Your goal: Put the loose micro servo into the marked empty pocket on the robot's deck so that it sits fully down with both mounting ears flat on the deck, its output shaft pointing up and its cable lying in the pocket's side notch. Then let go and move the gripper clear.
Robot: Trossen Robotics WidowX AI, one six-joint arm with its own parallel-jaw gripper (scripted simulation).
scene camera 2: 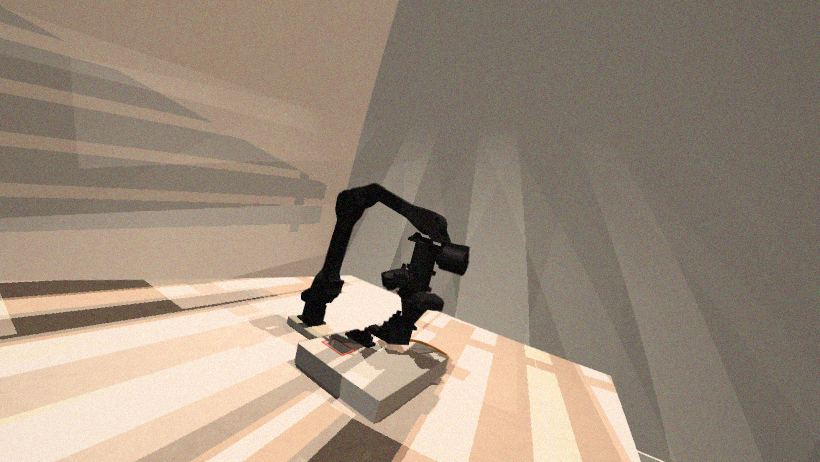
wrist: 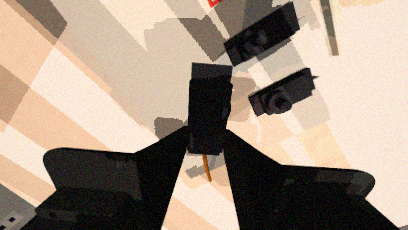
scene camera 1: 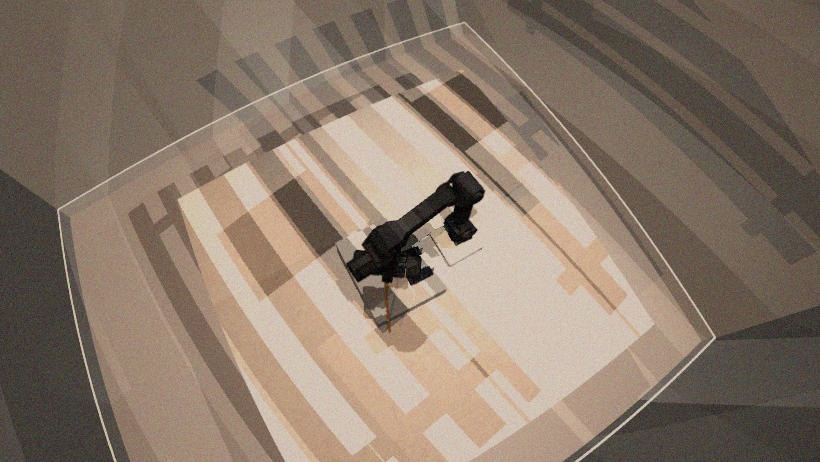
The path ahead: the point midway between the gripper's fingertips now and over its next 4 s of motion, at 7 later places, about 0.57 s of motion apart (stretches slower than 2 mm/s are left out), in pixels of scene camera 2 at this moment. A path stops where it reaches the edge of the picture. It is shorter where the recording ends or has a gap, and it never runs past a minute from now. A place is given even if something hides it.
My gripper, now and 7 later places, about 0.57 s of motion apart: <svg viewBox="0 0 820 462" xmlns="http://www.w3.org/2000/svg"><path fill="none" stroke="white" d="M406 324L385 331L375 333L367 329L344 316L338 319L338 322L337 327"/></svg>
